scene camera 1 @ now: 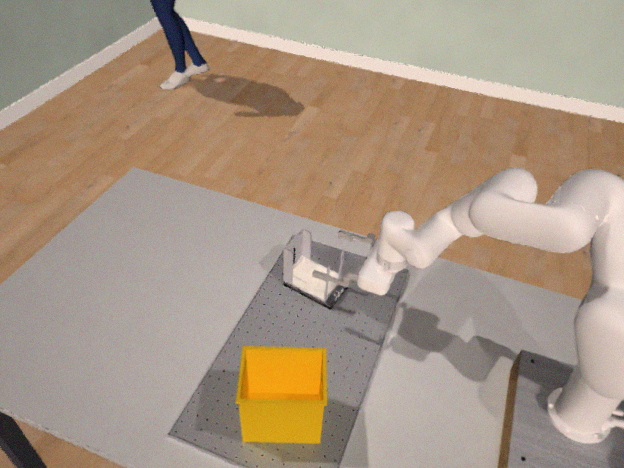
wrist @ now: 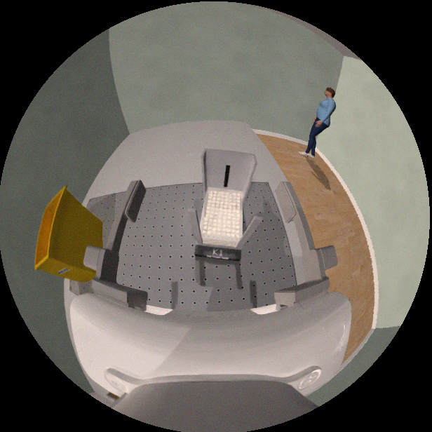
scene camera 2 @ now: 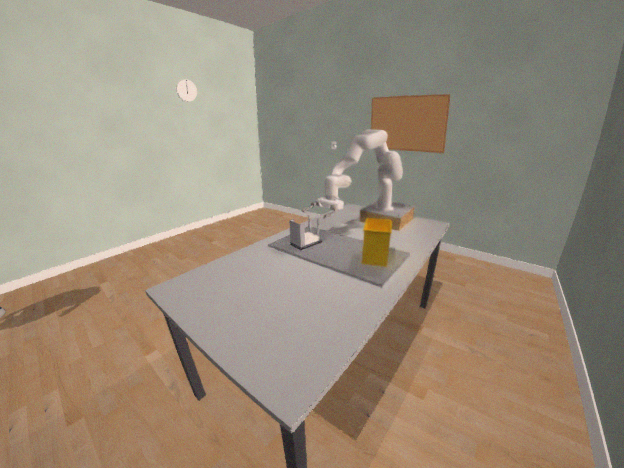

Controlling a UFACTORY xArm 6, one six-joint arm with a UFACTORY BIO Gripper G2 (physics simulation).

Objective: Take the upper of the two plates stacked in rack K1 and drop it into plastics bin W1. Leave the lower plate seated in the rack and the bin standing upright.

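Frame: origin at the arm's base, x back, y right, z up, level; metres.
Where they show: hand, its tool point: (scene camera 1: 334, 255) (scene camera 2: 315, 212); arm's base, origin of its link: (scene camera 1: 577, 415) (scene camera 2: 384, 208).
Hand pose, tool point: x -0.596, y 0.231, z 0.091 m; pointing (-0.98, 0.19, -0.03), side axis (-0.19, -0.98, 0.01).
Things, the pixels of their top centre, and the offset from my tool point. Level surfaces: height alone.
- Rack K1, centre of its top: (scene camera 1: 317, 249) (scene camera 2: 305, 219) dz -0.028, dx -0.050, dy +0.033 m
- white welled plate, centre of its top: (scene camera 1: 313, 273) (scene camera 2: 304, 236) dz -0.128, dx -0.060, dy +0.037 m
- Yellow bin W1, centre of its top: (scene camera 1: 283, 373) (scene camera 2: 378, 224) dz +0.004, dx -0.026, dy -0.368 m
- perforated board, height of its surface: dz -0.176 m
- grey table, height of its surface: dz -0.189 m
Rack K1 (scene camera 1: 289, 264) (scene camera 2: 297, 233) (wrist: 218, 252) stands on the perforated board, with a tall slotted wall at one end and thin posts. A white welled plate (scene camera 1: 308, 276) (scene camera 2: 311, 238) (wrist: 222, 215) lies flat in it; where the upper and lower plates meet cannot be made out. My gripper (scene camera 1: 326, 253) (scene camera 2: 312, 213) (wrist: 211, 201) is open and empty. Its fingers are spread wide above the rack; in the wrist view the rack shows between them. Yellow bin W1 (scene camera 1: 281, 421) (scene camera 2: 376, 247) (wrist: 76, 240) stands upright on the board, apart from the rack; its inside looks empty.
The perforated board (scene camera 1: 297, 322) (scene camera 2: 336, 250) (wrist: 160, 235) lies on the grey table (scene camera 1: 151, 282) (scene camera 2: 262, 312). The arm's base stands on a wood-edged block (scene camera 1: 534, 418) (scene camera 2: 404, 220). A person (scene camera 1: 176, 37) (wrist: 325, 112) stands on the floor beyond the table.
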